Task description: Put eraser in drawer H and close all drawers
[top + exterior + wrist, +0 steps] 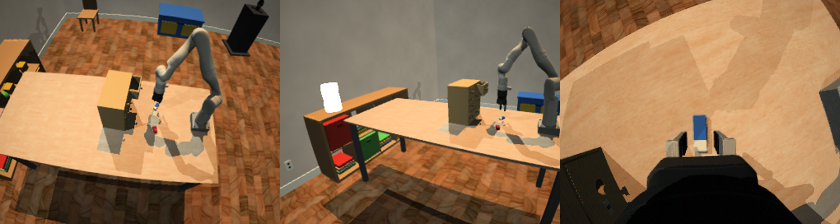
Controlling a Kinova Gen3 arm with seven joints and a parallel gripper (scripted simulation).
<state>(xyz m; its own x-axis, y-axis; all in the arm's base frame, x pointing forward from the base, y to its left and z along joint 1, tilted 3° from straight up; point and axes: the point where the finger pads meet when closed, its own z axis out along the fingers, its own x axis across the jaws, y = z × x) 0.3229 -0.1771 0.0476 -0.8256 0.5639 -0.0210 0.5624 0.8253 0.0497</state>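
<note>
Right now my hand is 1 cm to the right of the blue-and-white eraser and 8 cm above it. Round my hand: red block: 4 cm ahead, 20 cm to the left, 8 cm below.
</note>
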